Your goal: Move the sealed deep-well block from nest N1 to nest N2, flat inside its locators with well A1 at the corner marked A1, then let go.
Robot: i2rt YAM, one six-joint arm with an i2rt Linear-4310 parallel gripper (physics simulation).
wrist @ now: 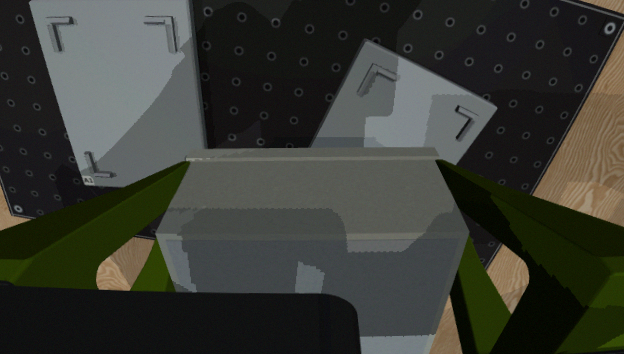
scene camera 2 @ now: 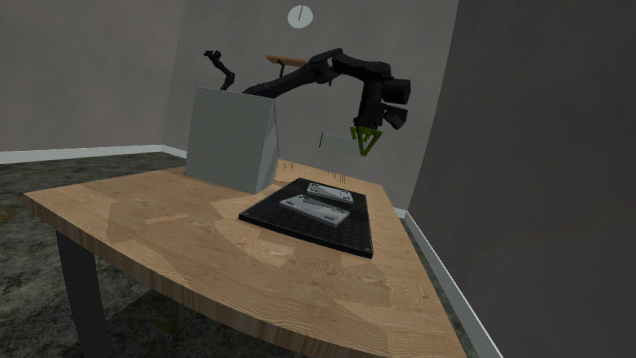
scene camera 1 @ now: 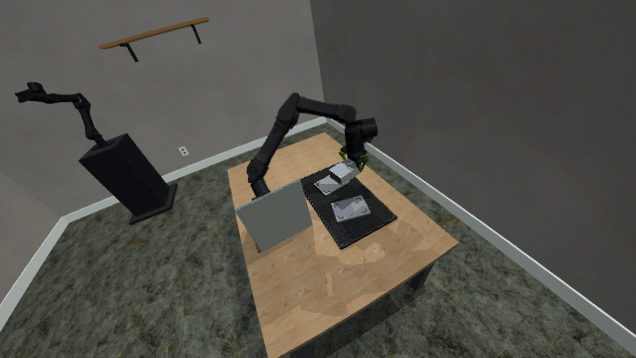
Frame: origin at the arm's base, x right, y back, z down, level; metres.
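Seen in the pictures: gripper, fingertip midpoint: [wrist: 312, 176] [scene camera 2: 360, 153] [scene camera 1: 354, 167]; arm's base, origin of the base link: [scene camera 2: 236, 119] [scene camera 1: 264, 197].
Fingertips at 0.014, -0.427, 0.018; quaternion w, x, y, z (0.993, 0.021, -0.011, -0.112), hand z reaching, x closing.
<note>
Pixels of each thing's top centre, then the offset from my fingertips to it, as dx, dy, dz. Level surfaces: height alone.
- pale grey sealed block, middle of its top: [scene camera 2: 344, 136] [scene camera 1: 345, 166] +0.013, +0.055, -0.037
- black perforated board, middle of its top: [wrist: 262, 129] [scene camera 2: 322, 201] [scene camera 1: 340, 196] -0.029, +0.077, +0.176
- farther nest plate, middle of its top: [wrist: 123, 108] [scene camera 2: 330, 189] [scene camera 1: 331, 181] -0.140, +0.074, +0.159
- nearer nest plate, middle of its top: [wrist: 384, 164] [scene camera 2: 316, 205] [scene camera 1: 350, 207] +0.075, +0.077, +0.159
- wooden table, its level: dz +0.190
My gripper [scene camera 1: 354, 162] [scene camera 2: 363, 151] [wrist: 312, 176] has green fingers spread wide on opposite sides of the pale grey sealed block [scene camera 1: 343, 171] [scene camera 2: 338, 143] [wrist: 320, 192], and is shut on it. The block is held in the air above the black perforated board [scene camera 1: 345, 236] [scene camera 2: 280, 217] [wrist: 280, 55]; in scene camera 1 it overlaps the farther nest plate [scene camera 1: 325, 187] [scene camera 2: 330, 191]. The nearer nest plate [scene camera 1: 350, 208] [scene camera 2: 314, 209] shows bare. In the wrist view, one plate [wrist: 120, 90] has an A1 label at its lower-left corner; another plate [wrist: 410, 100] is partly hidden by the block. N1 and N2 labels and the block's A1 are not readable.
A tall grey panel box [scene camera 1: 277, 217] [scene camera 2: 230, 140] stands on the wooden table [scene camera 1: 300, 280] [scene camera 2: 200, 250], beside the board and near the arm's base. A second arm [scene camera 1: 86, 112] [scene camera 2: 222, 67] stands away from the table. A wall shelf [scene camera 1: 155, 33] [scene camera 2: 287, 61] hangs behind.
</note>
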